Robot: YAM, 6 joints.
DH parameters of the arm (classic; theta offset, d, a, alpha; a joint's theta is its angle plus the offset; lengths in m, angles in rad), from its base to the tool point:
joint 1: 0 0.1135 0.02 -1.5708
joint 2: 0 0 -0.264 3.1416
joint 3: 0.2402 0 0.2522 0
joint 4: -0.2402 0 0.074 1.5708
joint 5: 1.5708 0 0 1.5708
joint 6: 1.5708 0.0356 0 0
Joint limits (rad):
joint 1: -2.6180..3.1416
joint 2: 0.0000..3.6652
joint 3: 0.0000..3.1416
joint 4: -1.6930..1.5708
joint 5: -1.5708..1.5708
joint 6: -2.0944..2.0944
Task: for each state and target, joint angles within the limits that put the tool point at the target. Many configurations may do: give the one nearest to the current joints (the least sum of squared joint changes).
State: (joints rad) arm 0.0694 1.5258 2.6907 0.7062 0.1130 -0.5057
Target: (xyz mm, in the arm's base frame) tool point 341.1 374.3 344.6
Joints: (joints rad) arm 0.8365 2.0724 1.7578 0.4831 0.0670 -0.5057
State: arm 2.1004 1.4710 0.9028 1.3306 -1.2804 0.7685
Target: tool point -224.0 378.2 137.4
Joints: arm 2.0310 2.2415 1.1517 1.1636 -1.1673 0.7685
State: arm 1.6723 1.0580 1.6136 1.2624 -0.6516 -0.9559
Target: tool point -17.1 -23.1 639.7
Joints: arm 1.7034 1.0049 1.7374 1.2467 -0.5967 -0.9559
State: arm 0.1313 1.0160 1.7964 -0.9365 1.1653 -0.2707
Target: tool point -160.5 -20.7 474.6
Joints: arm -0.0770 0.3459 1.7367 -1.1617 1.1855 -0.2707
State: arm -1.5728 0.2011 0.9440 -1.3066 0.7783 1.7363
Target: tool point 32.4 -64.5 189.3
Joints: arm -0.8928 0.4740 0.4497 -1.1693 0.4417 1.7363
